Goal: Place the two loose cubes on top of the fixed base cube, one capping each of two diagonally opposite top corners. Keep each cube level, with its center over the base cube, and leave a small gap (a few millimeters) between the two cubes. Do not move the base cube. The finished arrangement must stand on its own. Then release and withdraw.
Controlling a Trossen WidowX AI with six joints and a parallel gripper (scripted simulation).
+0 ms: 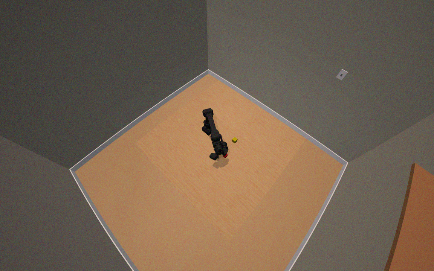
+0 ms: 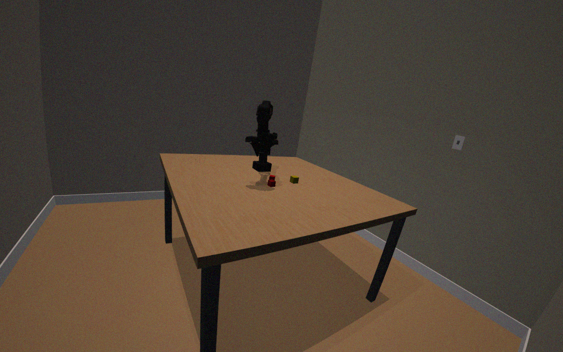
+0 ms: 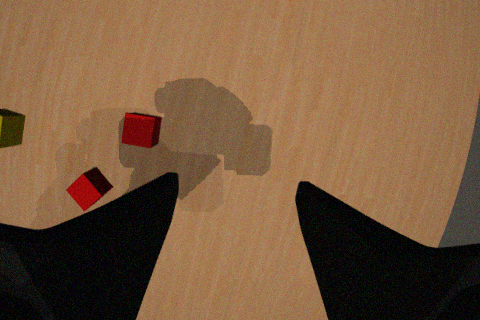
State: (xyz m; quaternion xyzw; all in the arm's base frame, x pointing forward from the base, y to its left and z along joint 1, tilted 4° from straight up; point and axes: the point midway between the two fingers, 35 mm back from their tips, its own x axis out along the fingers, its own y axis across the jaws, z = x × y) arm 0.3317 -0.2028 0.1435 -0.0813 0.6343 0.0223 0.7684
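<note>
Now: gripper tip 40 mm past the yellow cube, 290 mm to the right of it and 160 mm above it.
</note>
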